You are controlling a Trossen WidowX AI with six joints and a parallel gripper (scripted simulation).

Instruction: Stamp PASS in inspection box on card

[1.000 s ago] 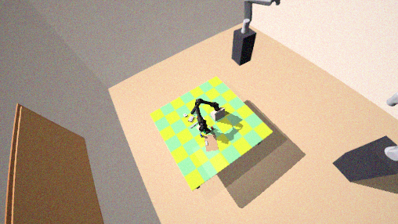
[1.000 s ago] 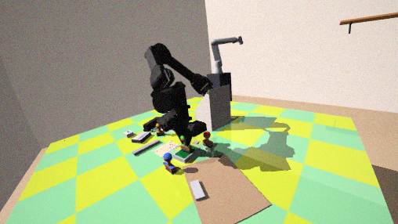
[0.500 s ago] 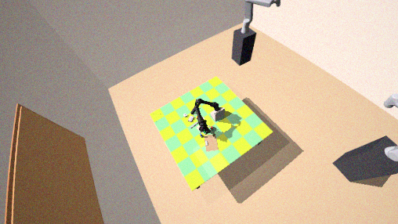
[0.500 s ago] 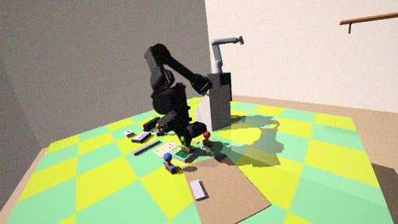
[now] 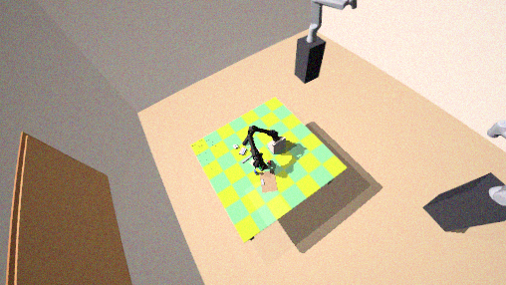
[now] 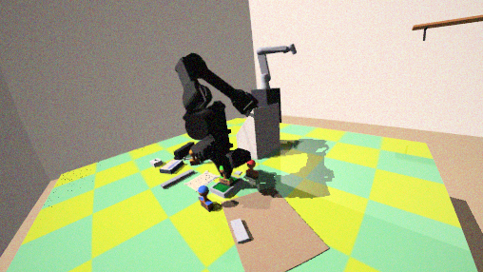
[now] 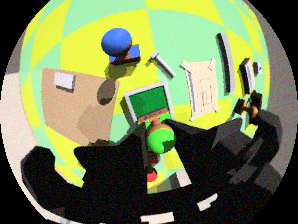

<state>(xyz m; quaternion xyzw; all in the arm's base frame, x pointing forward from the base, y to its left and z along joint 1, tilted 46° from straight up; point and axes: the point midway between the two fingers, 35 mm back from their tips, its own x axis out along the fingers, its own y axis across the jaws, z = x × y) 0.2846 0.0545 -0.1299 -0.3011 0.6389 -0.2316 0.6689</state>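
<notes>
The green ink pad lies 30 mm below my gripper tip. The rest, counted from my gripper tip: red-knobbed stamp 90 mm behind, 10 mm to the left, 20 mm below; then white card 40 mm ahead, 100 mm to the right, 40 mm below; then blue-knobbed stamp 90 mm ahead, 30 mm to the left, 20 mm below.
</notes>
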